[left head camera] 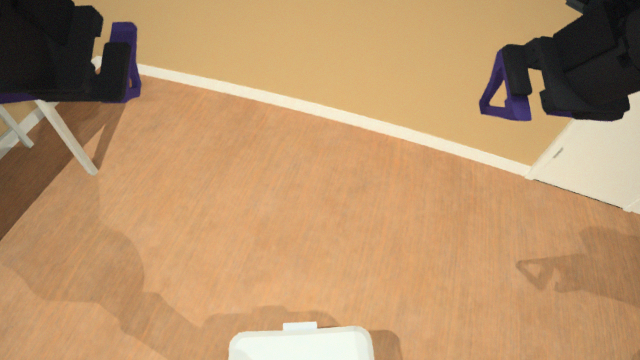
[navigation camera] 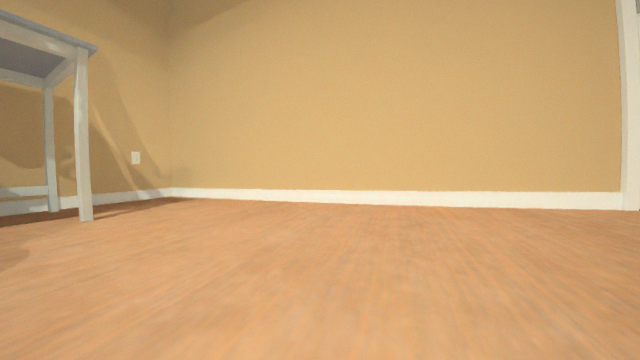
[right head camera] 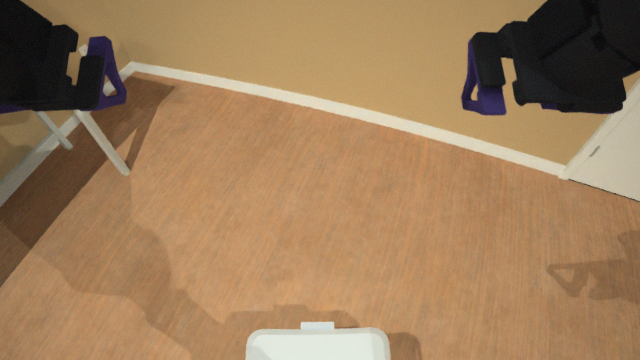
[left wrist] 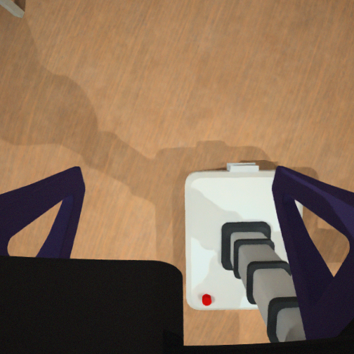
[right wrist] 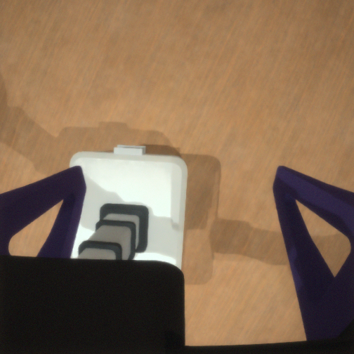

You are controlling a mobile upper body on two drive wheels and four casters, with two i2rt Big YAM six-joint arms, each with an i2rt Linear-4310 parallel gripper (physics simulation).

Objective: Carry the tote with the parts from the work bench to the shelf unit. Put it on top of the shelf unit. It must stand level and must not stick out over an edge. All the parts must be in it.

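Places are measured from the left arm's base along level axes (x back, y left, z down), in metres.
Where they show: left gripper, fingertip midpoint: [left head camera: 94, 90] [right head camera: 87, 98]; right gripper, fingertip midpoint: [left head camera: 514, 108] [right head camera: 504, 102].
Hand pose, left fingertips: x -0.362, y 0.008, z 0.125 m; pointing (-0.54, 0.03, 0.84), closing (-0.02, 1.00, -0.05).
After its pixels a point has its place.
A table with pale legs [left head camera: 66, 136] @(x -1.242, y 0.971, z 1.069 m) [right head camera: 102, 142] @(x -1.242, y 0.972, z 1.098 m) [navigation camera: 82, 135] @(x -1.251, y 0.966, z 0.971 m), which looks like the work bench, shows in part at the left; its top surface is hidden. The tote, the parts and the shelf unit do not show in these views. My left gripper [left head camera: 67, 97] [right head camera: 57, 102] [left wrist: 178, 176] is open and empty, in the air at the upper left of the head views. My right gripper [left head camera: 555, 112] [right head camera: 530, 102] [right wrist: 179, 176] is open and empty, in the air at the upper right.
My white base [left head camera: 300, 345] @(x -0.261, y -0.222, z 1.150 m) [right head camera: 317, 345] @(x -0.259, y -0.225, z 1.150 m) [left wrist: 235, 192] [right wrist: 132, 175] is below, between the arms. A tan wall [left head camera: 325, 50] @(x -1.715, y -0.422, z 0.913 m) [right head camera: 300, 50] @(x -1.825, y -0.143, z 0.978 m) [navigation camera: 400, 100] @(x -1.583, y -0.757, z 0.743 m) with a white baseboard [navigation camera: 400, 198] @(x -1.574, y -0.743, z 1.367 m) runs across the front. A white door [left head camera: 600, 155] @(x -1.047, y -2.066, z 1.042 m) [right head camera: 617, 155] @(x -1.087, y -1.962, z 1.108 m) is at the right in the head views.
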